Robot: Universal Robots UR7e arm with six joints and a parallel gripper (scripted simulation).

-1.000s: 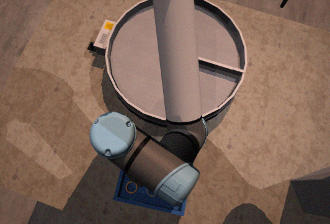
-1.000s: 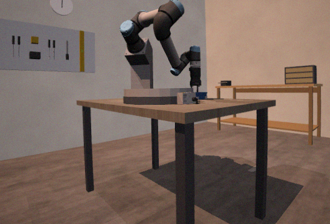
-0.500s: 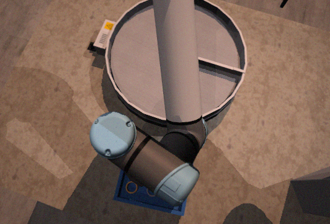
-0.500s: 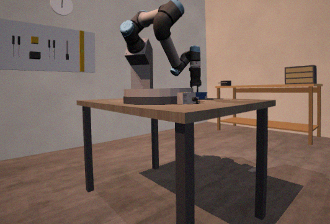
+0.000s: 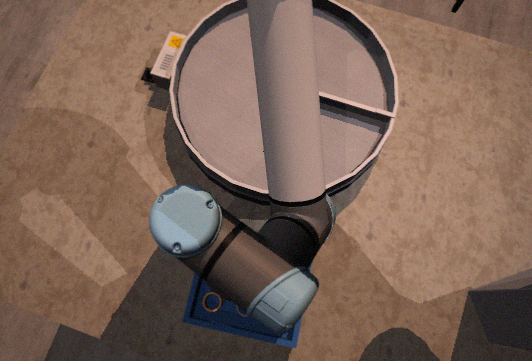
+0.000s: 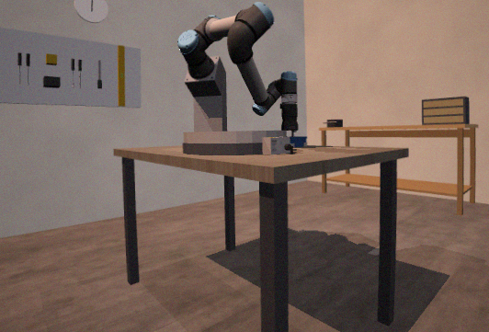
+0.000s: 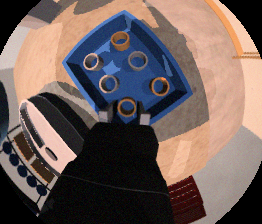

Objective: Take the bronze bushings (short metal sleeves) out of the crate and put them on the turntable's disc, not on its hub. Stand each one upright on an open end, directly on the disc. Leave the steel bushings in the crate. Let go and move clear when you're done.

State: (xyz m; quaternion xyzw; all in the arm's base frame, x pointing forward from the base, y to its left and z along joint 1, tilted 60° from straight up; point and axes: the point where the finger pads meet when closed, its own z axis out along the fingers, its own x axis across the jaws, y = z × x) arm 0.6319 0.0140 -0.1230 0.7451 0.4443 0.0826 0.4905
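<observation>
Right now the blue crate is 50 mm behind my hand, 40 mm to the left of it and 10 mm below it. Also, from my hand: turntable disc 70 mm behind, 330 mm to the right, 20 mm above.
</observation>
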